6 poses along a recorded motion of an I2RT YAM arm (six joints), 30 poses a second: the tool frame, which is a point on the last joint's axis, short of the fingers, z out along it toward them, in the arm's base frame.
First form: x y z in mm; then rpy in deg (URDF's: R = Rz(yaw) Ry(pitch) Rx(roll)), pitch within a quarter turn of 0, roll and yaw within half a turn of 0.
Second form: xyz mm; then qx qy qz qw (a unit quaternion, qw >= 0). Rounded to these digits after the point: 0 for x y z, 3 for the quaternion.
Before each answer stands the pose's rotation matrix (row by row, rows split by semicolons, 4 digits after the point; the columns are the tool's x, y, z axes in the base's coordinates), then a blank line. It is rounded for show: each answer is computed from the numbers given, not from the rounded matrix.
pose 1, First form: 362 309 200 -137.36 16.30 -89.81
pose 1, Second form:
0.0032 -0.7363 0.6767; -0.9598 0.1877 0.2087; -0.2807 -0.6502 -0.7061

362 309 200 -0.617 0.687 -0.161 0.348
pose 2, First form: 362 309 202 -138.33 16.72 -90.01
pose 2, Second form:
-0.0002 -0.7470 0.6649; -0.9577 0.1914 0.2148; -0.2877 -0.6367 -0.7154

362 309 202 -0.617 0.690 -0.153 0.345
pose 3, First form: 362 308 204 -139.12 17.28 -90.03
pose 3, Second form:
-0.0005 -0.7560 0.6546; -0.9549 0.1948 0.2242; -0.2970 -0.6249 -0.7220

362 308 204 -0.618 0.692 -0.145 0.344
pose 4, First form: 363 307 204 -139.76 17.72 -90.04
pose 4, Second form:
-0.0007 -0.7632 0.6462; -0.9526 0.1972 0.2319; -0.3044 -0.6153 -0.7271

363 307 204 -0.618 0.694 -0.138 0.343
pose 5, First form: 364 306 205 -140.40 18.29 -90.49
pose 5, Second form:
-0.0081 -0.7688 0.6395; -0.9494 0.2066 0.2363; -0.3138 -0.6052 -0.7316

364 306 205 -0.616 0.698 -0.132 0.342
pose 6, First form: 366 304 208 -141.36 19.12 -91.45
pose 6, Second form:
-0.0239 -0.7757 0.6307; -0.9445 0.2242 0.2400; -0.3275 -0.5900 -0.7380

366 304 208 -0.610 0.705 -0.124 0.340
